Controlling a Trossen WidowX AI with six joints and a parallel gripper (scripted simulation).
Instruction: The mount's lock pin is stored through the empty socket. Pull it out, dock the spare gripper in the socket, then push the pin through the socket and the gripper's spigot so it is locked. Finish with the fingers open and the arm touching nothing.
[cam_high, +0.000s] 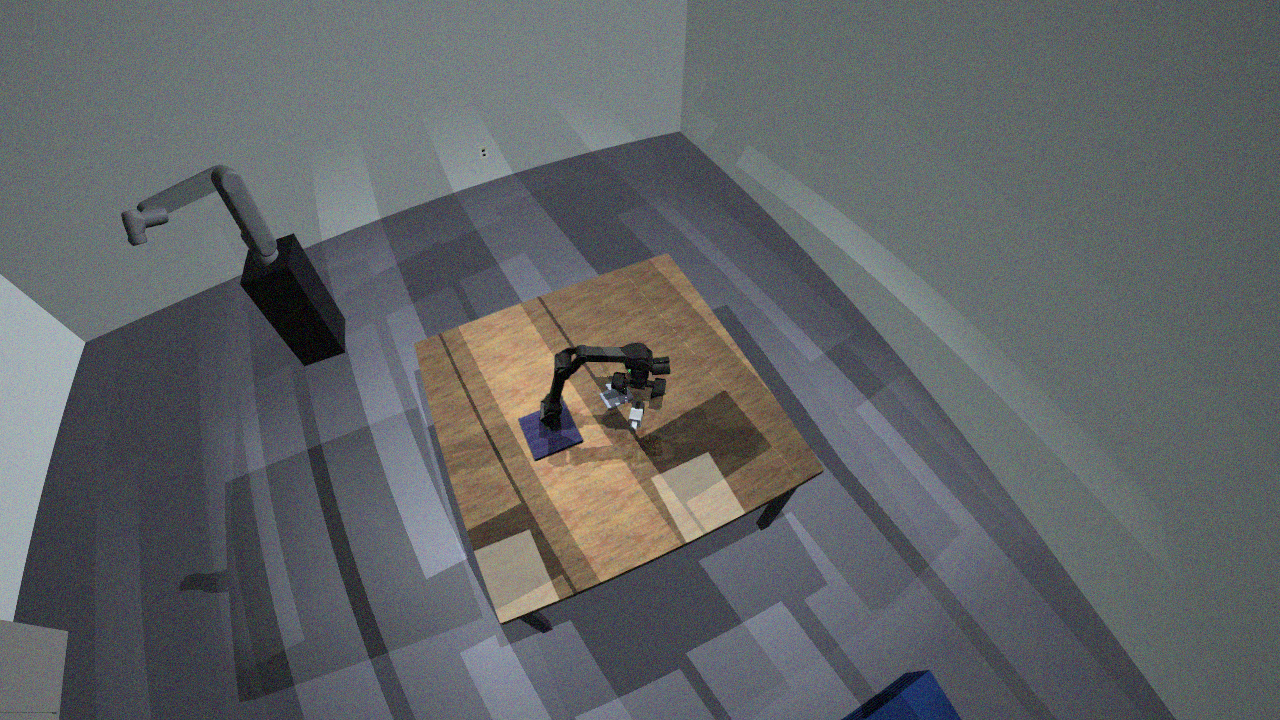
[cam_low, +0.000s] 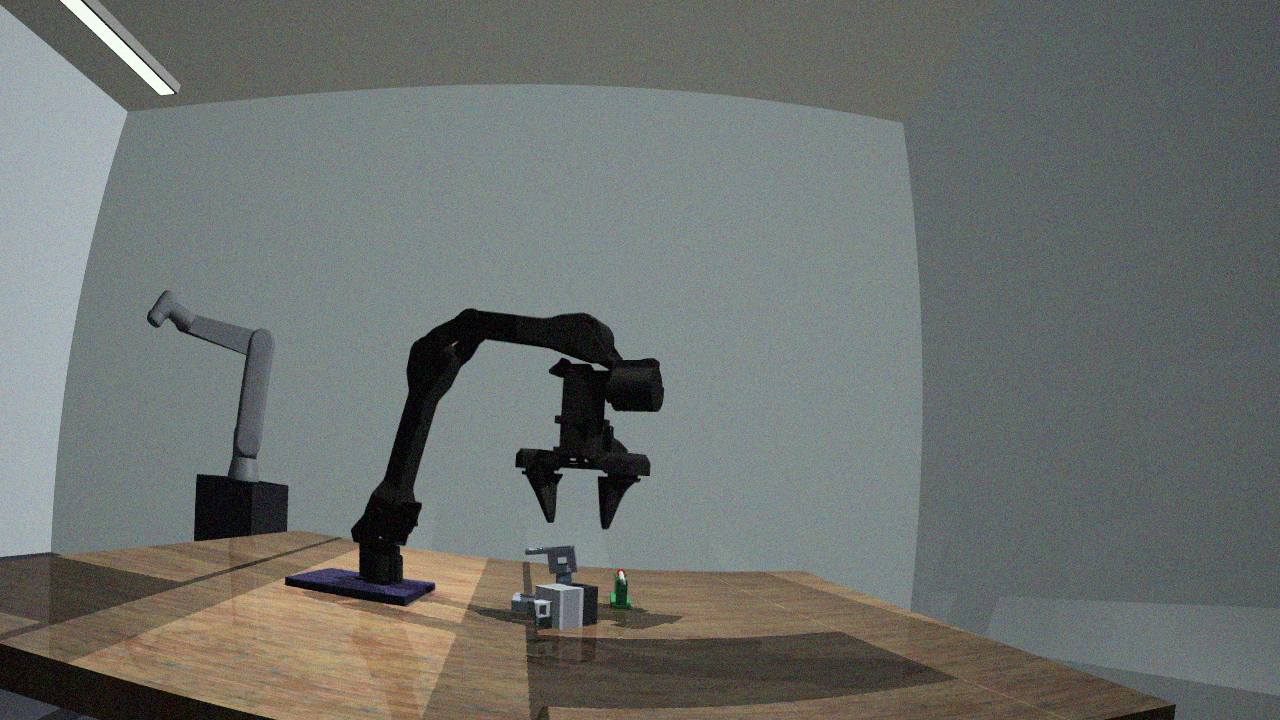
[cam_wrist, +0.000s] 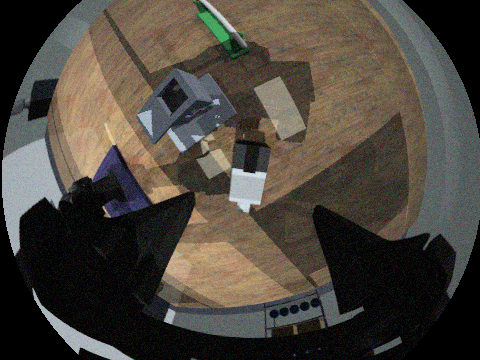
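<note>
Right now my gripper tip is 2 cm past the spare gripper, 2 cm to the left of it and 11 cm above it. Round my gripper tip: green pin cradle: 5 cm ahead, 24 cm to the left, 12 cm below; then grey mount: 4 cm behind, 11 cm to the left, 9 cm below.
</note>
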